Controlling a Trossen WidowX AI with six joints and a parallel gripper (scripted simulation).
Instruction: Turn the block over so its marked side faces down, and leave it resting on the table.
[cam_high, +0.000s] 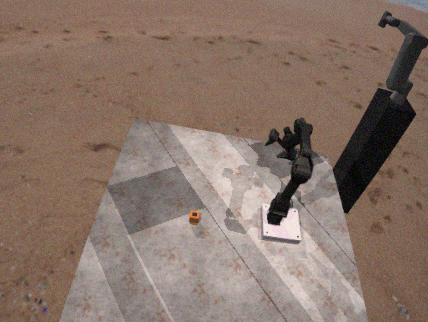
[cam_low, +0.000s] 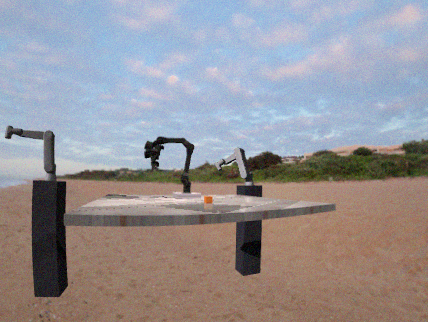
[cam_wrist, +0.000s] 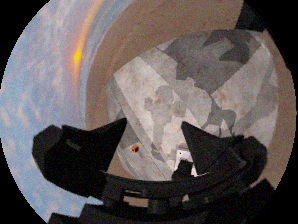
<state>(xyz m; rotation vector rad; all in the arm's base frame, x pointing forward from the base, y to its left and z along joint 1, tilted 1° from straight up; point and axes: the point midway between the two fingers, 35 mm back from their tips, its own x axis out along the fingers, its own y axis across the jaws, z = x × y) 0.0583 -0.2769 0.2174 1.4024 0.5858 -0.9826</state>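
Now: the small orange block 320 mm ahead of my gripper tip, 340 mm to the left of it and 200 mm below it.
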